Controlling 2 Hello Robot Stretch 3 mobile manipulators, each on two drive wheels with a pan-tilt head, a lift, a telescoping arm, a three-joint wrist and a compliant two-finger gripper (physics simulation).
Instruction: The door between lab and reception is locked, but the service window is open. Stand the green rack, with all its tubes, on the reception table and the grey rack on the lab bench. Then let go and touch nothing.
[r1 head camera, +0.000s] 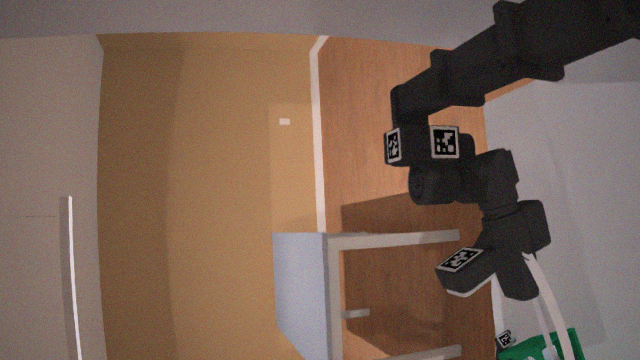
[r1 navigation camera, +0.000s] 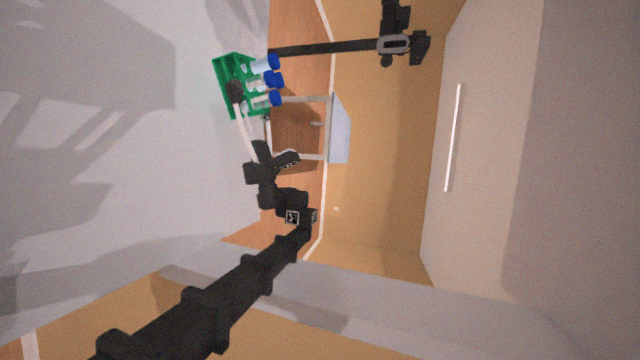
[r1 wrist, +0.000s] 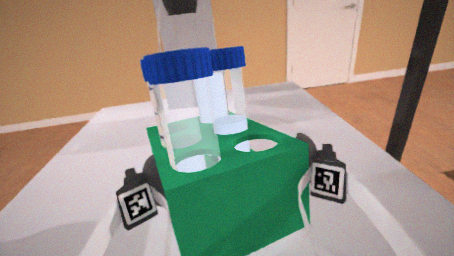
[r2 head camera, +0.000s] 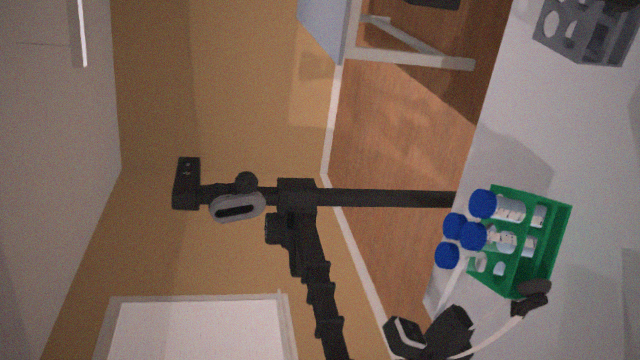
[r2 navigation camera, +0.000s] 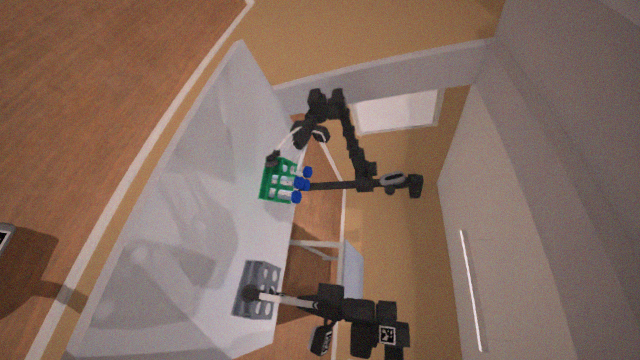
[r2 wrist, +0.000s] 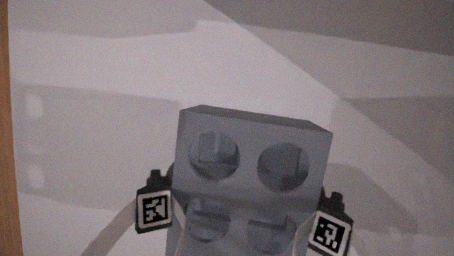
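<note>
The green rack (r1 head camera: 542, 346) (r1 navigation camera: 223, 75) (r1 wrist: 235, 205) (r2 head camera: 561, 227) (r2 navigation camera: 268, 181) carries several clear tubes with blue caps (r1 navigation camera: 273, 80) (r1 wrist: 177, 65) (r2 head camera: 483, 203) (r2 navigation camera: 296, 197). The r1 gripper (r1 navigation camera: 250, 104) (r1 wrist: 230, 160) is shut on its sides and holds it upright over a long white surface (r1 wrist: 75, 165) (r2 navigation camera: 200, 135). The grey rack (r2 head camera: 582, 47) (r2 navigation camera: 244, 275) (r2 wrist: 250, 120) has empty holes. The r2 gripper (r2 navigation camera: 261, 292) (r2 wrist: 247, 192) is shut on it, over the same white surface. Neither rack's underside shows clearly.
A pale side table (r1 head camera: 300, 285) (r1 navigation camera: 341, 132) with light legs stands beyond the white surface. The opening's pale frame (r1 navigation camera: 360, 285) (r2 navigation camera: 380, 70) borders that surface. The r1 mast (r2 head camera: 380, 197) (r2 navigation camera: 330, 186) and r2 mast (r1 navigation camera: 350, 46) rise near the racks. A closed door (r1 wrist: 320, 45) stands behind.
</note>
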